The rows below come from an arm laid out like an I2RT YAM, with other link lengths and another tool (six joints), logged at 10 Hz.
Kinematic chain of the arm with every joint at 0, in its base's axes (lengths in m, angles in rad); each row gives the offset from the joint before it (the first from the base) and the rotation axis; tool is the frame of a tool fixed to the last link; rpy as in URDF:
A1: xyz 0 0 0.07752 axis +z
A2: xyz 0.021 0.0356 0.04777 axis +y
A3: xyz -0.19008 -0.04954 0 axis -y
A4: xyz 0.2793 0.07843 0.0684 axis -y
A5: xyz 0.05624 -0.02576 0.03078 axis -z
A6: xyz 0.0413 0 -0.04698 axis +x
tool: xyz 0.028 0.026 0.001 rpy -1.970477 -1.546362 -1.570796
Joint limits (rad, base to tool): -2.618..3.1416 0..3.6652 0..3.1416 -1.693..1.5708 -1.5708..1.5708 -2.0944..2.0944
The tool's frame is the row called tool.
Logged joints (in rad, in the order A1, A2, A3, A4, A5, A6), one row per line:
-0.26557 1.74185 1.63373 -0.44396 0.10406 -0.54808
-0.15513 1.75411 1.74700 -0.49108 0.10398 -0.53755
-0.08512 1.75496 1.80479 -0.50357 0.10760 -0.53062
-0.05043 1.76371 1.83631 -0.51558 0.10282 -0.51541
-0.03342 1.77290 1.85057 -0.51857 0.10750 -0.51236
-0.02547 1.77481 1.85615 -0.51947 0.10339 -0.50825
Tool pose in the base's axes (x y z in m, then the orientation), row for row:
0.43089 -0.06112 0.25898 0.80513 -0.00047 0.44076 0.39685
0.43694 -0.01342 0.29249 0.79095 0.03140 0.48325 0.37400
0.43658 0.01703 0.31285 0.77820 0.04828 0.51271 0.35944
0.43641 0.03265 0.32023 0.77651 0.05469 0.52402 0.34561
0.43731 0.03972 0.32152 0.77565 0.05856 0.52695 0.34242
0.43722 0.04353 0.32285 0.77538 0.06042 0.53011 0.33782
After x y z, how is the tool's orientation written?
As a quaternion, x y z w.
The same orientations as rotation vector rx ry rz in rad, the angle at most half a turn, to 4 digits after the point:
2.0398 -0.0012 1.1167
2.0255 0.0804 1.2375
2.0067 0.1245 1.3221
2.0156 0.1420 1.3602
2.0165 0.1522 1.3700
2.0203 0.1574 1.3812

